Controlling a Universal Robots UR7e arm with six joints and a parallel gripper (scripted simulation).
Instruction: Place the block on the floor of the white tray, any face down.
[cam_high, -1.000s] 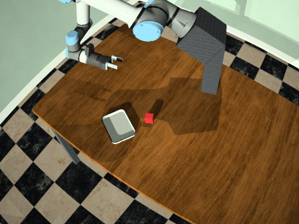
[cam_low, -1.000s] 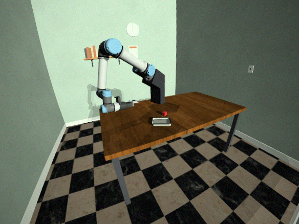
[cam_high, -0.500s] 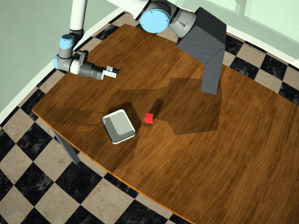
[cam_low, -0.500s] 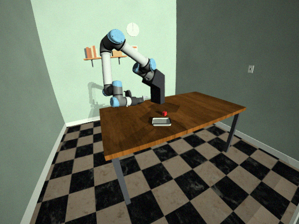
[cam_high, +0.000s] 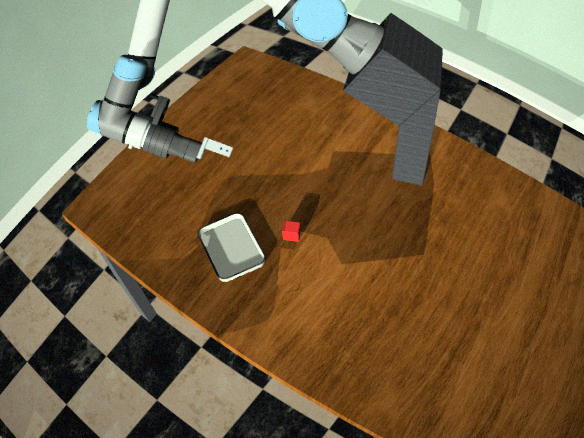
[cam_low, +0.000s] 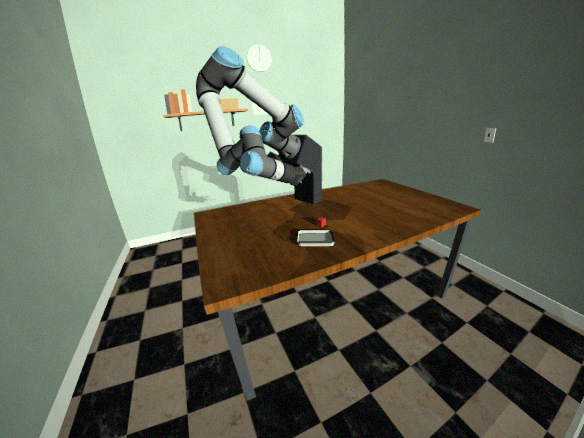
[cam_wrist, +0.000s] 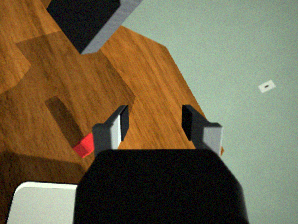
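Right now my hand is 2 cm past the red block, 14 cm to the right of it and 28 cm above it. The rest, counted from my hand: white tray: 7 cm ahead, 1 cm to the left, 28 cm below.
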